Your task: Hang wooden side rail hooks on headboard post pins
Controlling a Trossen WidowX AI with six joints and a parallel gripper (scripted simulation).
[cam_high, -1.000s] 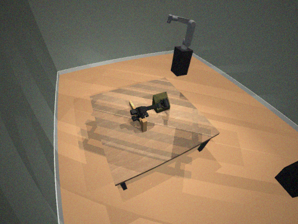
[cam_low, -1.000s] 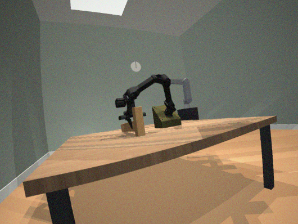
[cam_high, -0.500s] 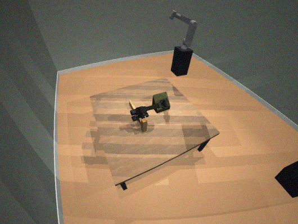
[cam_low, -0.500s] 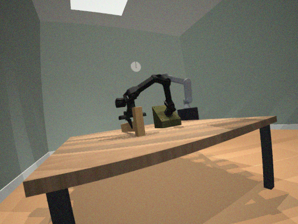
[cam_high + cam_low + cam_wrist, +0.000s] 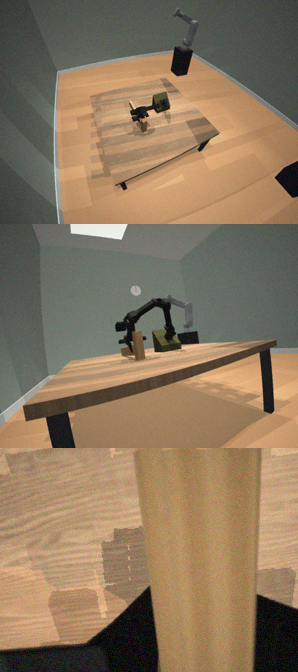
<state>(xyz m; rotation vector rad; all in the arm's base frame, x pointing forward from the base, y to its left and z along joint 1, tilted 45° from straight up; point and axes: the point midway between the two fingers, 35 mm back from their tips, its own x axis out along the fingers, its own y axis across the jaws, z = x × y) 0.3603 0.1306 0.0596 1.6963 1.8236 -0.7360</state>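
Now: gripper tip 100 mm to the right of the headboard post and 40 mm below it.
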